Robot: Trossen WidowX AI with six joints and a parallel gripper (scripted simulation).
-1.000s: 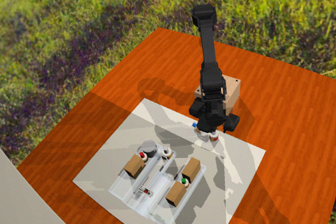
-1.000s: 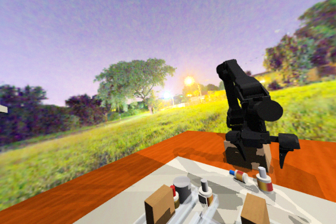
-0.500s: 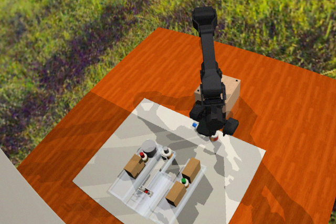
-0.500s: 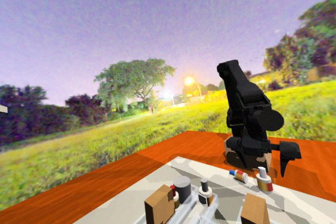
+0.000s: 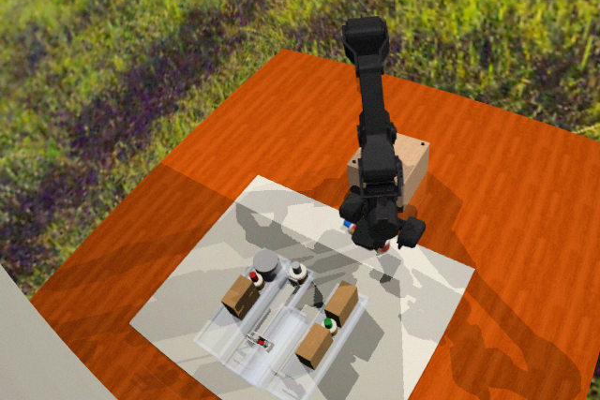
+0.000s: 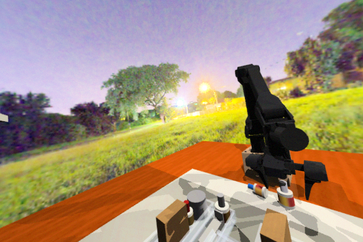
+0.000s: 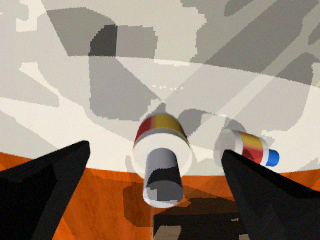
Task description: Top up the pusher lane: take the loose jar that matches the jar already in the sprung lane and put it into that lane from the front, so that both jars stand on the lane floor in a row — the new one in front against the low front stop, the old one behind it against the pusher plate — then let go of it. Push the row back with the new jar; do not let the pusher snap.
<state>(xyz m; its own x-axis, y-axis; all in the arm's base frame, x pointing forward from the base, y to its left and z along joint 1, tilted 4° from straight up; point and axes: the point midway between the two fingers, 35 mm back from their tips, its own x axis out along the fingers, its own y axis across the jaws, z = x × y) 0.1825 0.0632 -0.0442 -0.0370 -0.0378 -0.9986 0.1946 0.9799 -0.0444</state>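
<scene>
Now: the grey cylinder 23 cm to the right of my gripper tip, 14 cm ahead of it and 1 cm below it. Also, from my gripper tip: clear lane tray 29 cm ahead, 15 cm to the right, 2 cm below; red mark 33 cm ahead, 15 cm to the right, 3 cm above.
</scene>
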